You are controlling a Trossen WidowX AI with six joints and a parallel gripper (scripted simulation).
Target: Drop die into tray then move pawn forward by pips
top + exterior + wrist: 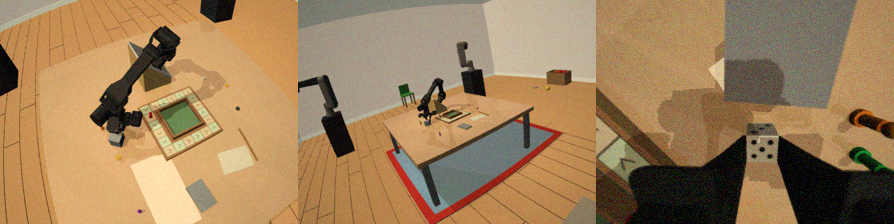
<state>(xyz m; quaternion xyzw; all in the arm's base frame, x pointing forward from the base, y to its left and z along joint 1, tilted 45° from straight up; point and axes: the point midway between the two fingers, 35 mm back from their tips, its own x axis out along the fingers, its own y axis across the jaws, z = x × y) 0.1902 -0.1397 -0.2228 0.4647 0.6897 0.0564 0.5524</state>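
Right now my gripper tip is 13 cm to the right of the red pawn, 2 cm below it and 1 cm short of it. The rest, counted from my gripper tip: orange pawn (8 cm to the right, 4 cm behind, 1 cm above); then grey cube (5 cm ahead, 4 cm to the right, 2 cm above); then white die (right at my gripper tip).
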